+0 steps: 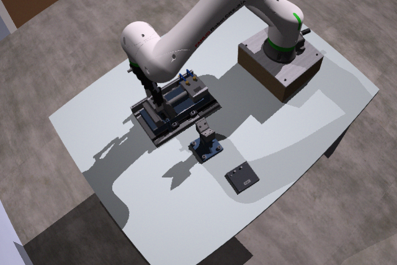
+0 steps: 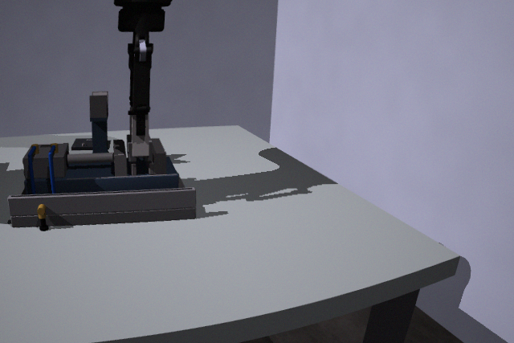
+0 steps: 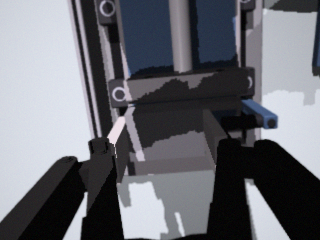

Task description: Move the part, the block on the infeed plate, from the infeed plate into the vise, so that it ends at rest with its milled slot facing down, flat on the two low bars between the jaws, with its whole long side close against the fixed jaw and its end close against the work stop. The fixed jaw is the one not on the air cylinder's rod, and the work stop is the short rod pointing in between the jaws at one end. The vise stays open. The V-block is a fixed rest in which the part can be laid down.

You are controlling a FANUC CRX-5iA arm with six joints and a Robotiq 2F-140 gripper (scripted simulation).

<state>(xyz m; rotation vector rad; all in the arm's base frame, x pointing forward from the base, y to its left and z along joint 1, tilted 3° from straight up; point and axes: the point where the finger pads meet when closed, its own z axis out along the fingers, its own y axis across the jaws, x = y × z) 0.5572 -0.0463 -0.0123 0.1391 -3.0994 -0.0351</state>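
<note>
Now: the part 3 cm below my hand. From my hand the other things lie so: moving jaw: 5 cm below, 3 cm behind, 2 cm to the left; fixed jaw: 5 cm below, 3 cm ahead, 2 cm to the left; black work stop: 7 cm to the left, 4 cm below.
</note>
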